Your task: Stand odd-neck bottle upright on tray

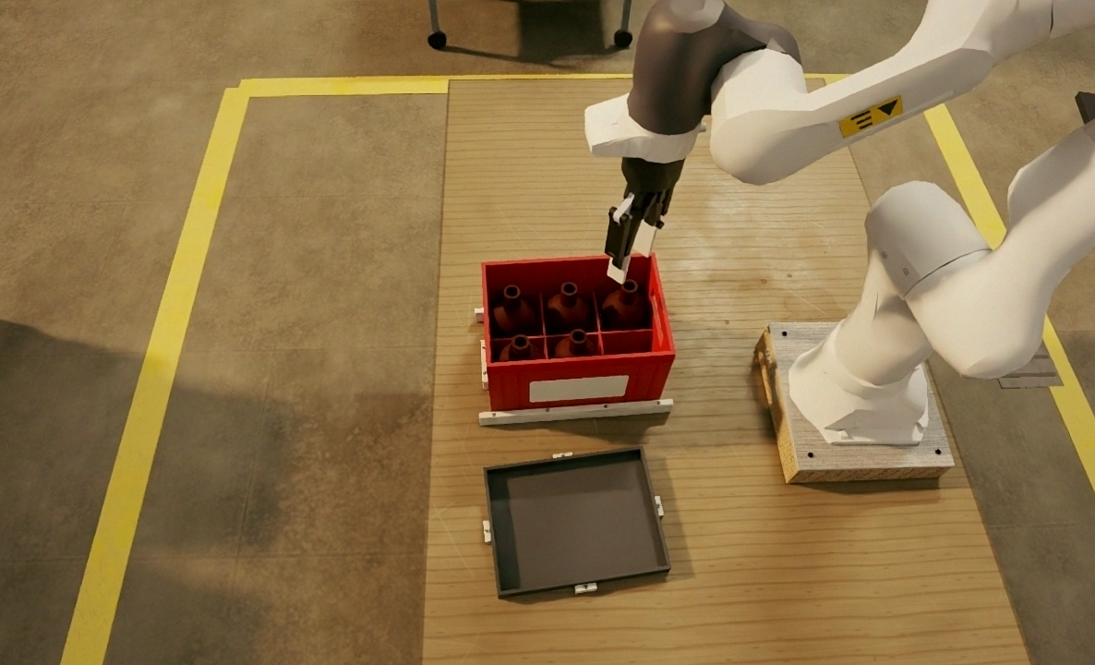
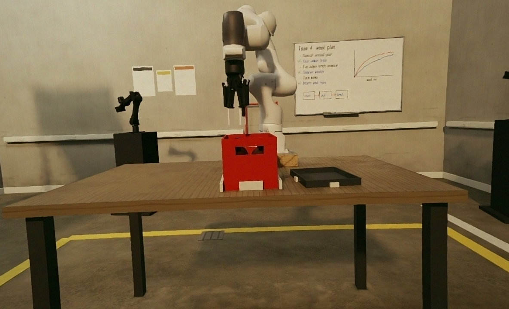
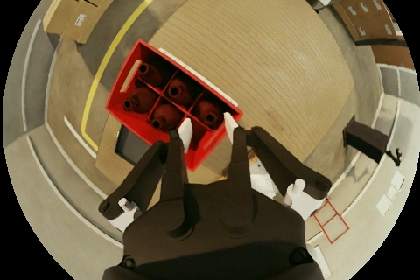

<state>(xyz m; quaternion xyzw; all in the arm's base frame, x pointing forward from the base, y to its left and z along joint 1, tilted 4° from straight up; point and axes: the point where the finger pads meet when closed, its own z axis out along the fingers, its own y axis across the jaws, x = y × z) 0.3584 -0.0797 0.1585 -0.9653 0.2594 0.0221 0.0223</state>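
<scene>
My hand is 160 mm above the glass bottle, 100 mm to the right of it and 60 mm short of it. The rest, counted from my hand: crate 160 mm below, 70 mm ahead, 60 mm to the left; dark tray 330 mm to the left, 230 mm below, 20 mm ahead.
</scene>
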